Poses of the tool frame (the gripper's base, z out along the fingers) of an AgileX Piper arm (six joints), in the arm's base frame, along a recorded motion.
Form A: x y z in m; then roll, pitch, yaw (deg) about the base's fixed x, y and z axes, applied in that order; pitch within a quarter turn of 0, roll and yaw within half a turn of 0.
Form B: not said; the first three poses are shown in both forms.
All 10 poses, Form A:
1: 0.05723 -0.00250 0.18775 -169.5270 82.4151 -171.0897
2: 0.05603 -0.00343 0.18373 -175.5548 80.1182 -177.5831
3: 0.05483 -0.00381 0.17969 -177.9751 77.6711 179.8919
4: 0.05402 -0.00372 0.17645 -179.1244 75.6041 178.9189
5: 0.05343 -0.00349 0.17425 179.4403 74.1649 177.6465
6: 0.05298 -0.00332 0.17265 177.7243 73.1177 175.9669
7: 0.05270 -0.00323 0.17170 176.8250 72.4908 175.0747
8: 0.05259 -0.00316 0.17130 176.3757 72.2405 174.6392
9: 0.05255 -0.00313 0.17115 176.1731 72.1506 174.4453
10: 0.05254 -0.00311 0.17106 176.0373 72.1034 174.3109
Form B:
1: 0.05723 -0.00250 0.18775 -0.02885 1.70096 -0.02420
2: 0.05603 -0.00343 0.18373 -0.03656 1.74274 -0.01350
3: 0.05483 -0.00381 0.17969 -0.03806 1.78584 -0.00772
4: 0.05402 -0.00372 0.17645 -0.03465 1.82202 -0.00392
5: 0.05343 -0.00349 0.17425 -0.03092 1.84716 0.00277
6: 0.05298 -0.00332 0.17265 -0.02889 1.86521 0.01205
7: 0.05270 -0.00323 0.17170 -0.02786 1.87591 0.01747
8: 0.05259 -0.00316 0.17130 -0.02715 1.88012 0.02024
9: 0.05255 -0.00313 0.17115 -0.02679 1.88161 0.02149
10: 0.05254 -0.00311 0.17106 -0.02663 1.88238 0.02231
